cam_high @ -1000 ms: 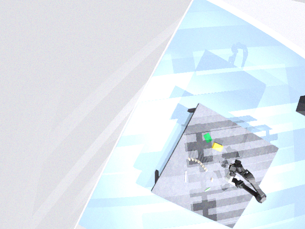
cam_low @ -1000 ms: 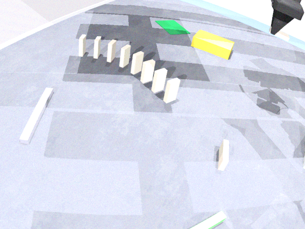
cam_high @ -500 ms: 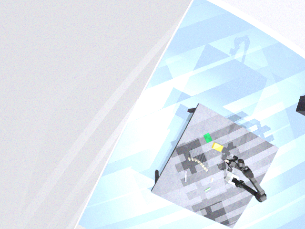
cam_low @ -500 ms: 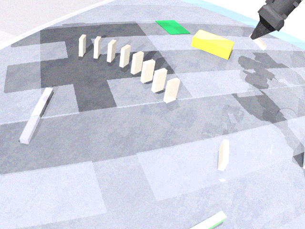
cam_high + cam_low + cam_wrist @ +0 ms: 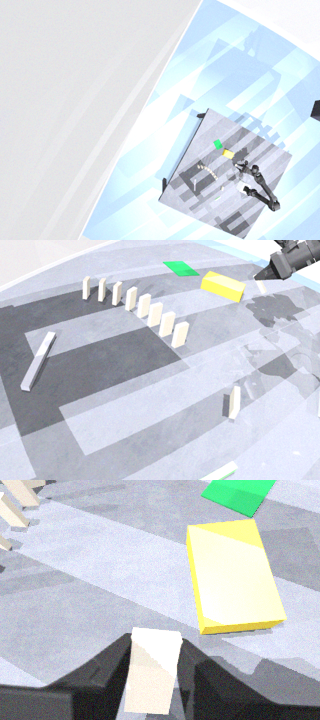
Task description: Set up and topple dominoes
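My gripper tip is now 8 cm short of the yellow block, 8 cm to the left of it and 9 cm above it. Round my gripper tip: white flat bar 30 cm ahead, 42 cm to the left, 10 cm below; pale green piece 5 cm behind, 48 cm to the left, 10 cm below; green patch 23 cm ahead, 14 cm to the right, 10 cm below.
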